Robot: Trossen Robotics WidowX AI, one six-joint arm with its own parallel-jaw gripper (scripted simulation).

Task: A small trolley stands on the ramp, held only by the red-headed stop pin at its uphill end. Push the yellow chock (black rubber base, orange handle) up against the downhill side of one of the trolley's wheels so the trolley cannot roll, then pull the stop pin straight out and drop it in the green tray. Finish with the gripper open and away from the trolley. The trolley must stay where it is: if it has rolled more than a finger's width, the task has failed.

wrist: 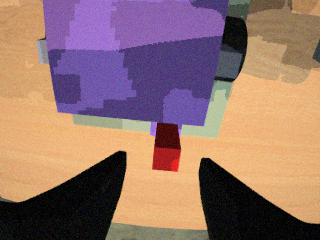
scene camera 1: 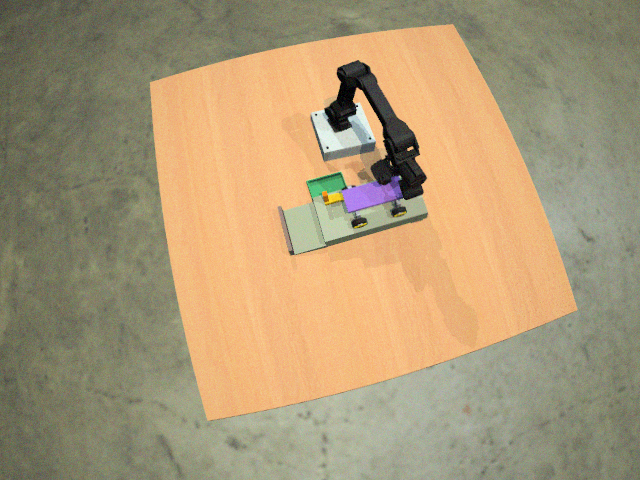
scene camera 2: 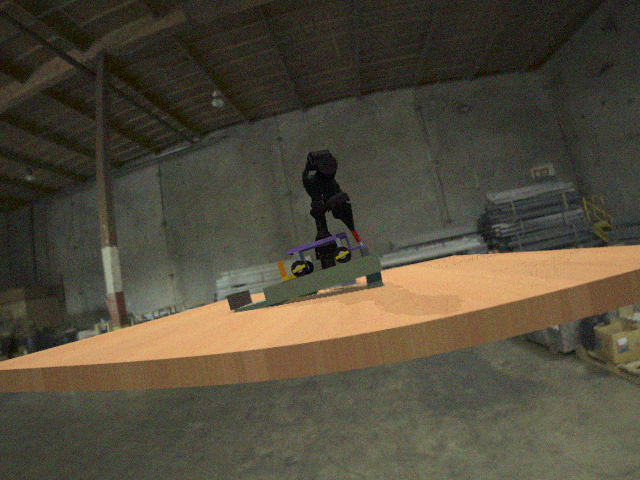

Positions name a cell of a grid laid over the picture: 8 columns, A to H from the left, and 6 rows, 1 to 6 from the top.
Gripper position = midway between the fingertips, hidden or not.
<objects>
my gripper: wrist E5; scene camera 1 F3; scene camera 2 E3
</objects>
